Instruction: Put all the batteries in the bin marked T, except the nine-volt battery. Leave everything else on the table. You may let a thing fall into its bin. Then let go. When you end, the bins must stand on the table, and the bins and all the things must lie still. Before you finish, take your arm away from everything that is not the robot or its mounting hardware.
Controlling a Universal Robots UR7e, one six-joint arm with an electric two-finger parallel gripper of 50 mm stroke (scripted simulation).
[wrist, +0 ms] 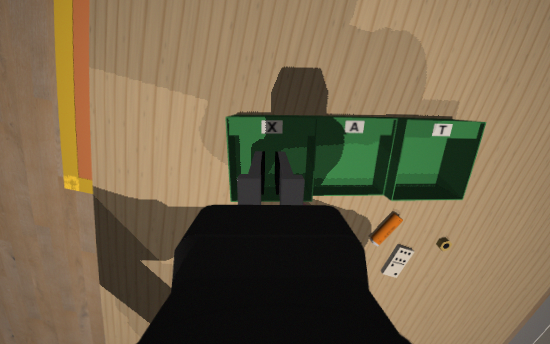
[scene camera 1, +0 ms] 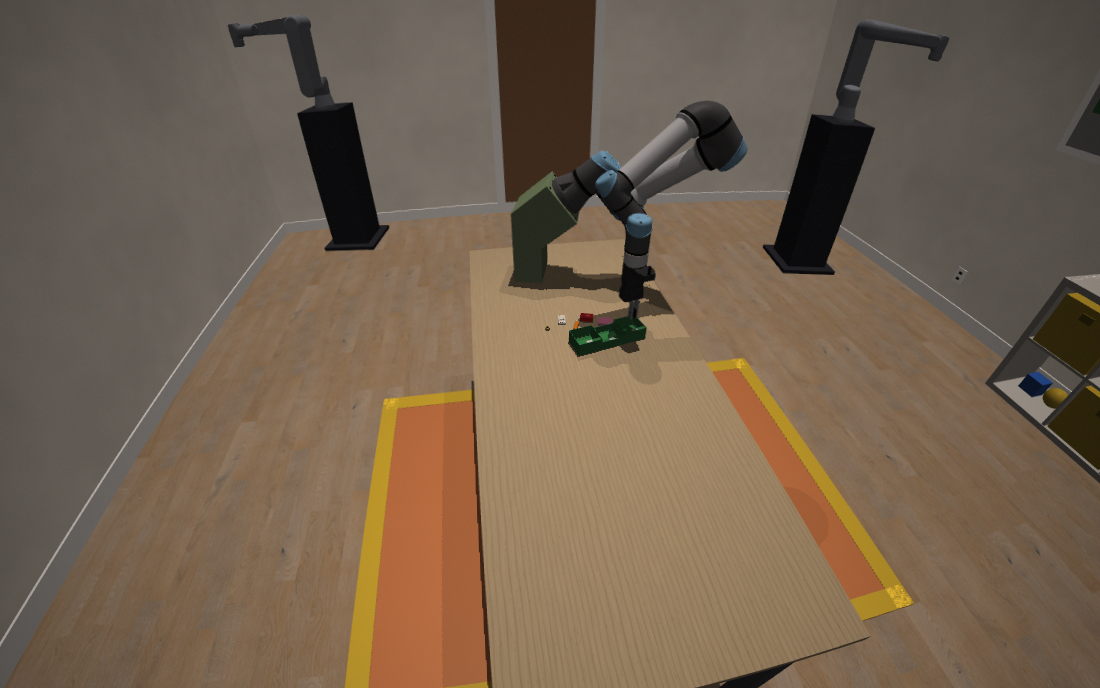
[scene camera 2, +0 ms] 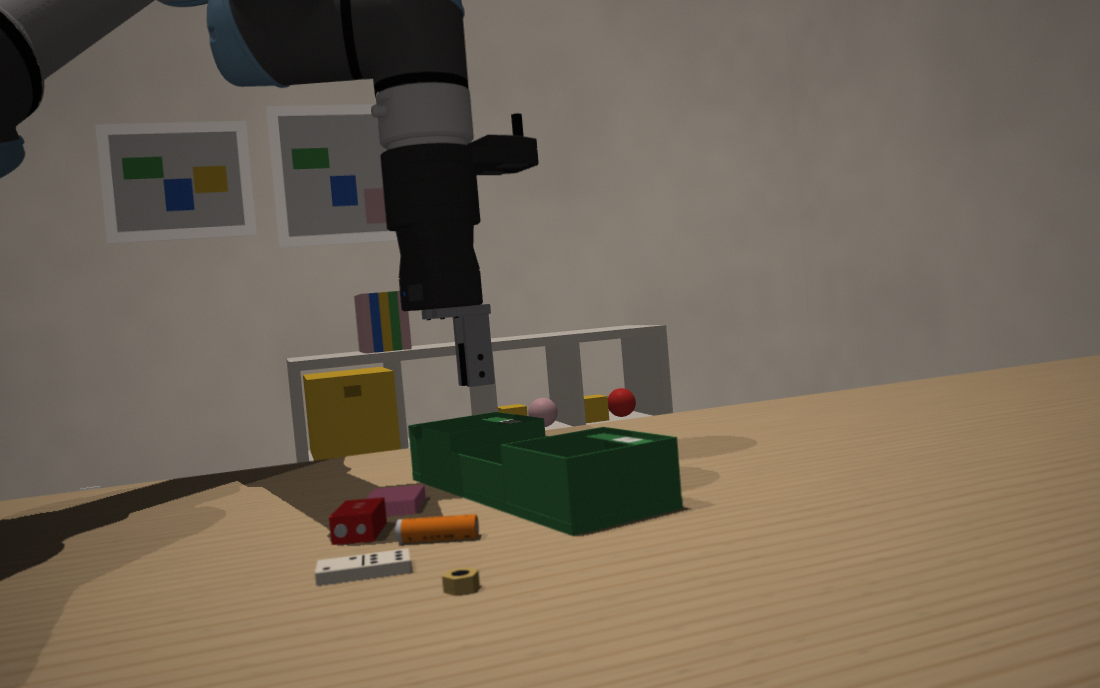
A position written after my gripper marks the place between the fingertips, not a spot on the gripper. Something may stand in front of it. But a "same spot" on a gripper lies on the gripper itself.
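Wrist view: shows my gripper and a joined green bins. Scene camera 1: shows my gripper and the joined green bins too. Scene camera 2: shows my gripper [476,384] and the joined green bins [569,482]. On my gripper, [wrist: 290,188] and [scene camera 1: 632,302] are the same spot. On the joined green bins, [scene camera 1: 584,340] and [wrist: 404,169] are the same spot.
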